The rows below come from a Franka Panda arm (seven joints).
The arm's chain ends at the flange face. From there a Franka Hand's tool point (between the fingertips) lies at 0.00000 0.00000 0.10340 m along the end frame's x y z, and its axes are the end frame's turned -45 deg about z.
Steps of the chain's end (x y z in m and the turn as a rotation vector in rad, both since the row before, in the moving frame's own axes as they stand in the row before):
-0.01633, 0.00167, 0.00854, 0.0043, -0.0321, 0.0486
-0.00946, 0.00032, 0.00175, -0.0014, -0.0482, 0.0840
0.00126, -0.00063, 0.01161, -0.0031, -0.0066, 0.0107
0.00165, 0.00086, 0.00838, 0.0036, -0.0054, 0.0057
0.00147, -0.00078, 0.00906, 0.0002, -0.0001, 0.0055
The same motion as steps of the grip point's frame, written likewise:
-0.01469, -0.01308, 0.00849, 0.0257, -0.0197, 0.0486
-0.01039, -0.01003, 0.00163, 0.0331, -0.0351, 0.0840
0.00063, 0.00019, 0.01161, 0.0025, -0.0069, 0.0107
0.00043, 0.00112, 0.00838, 0.0064, -0.0013, 0.0057
0.00160, 0.00047, 0.00906, 0.0002, 0.0001, 0.0055

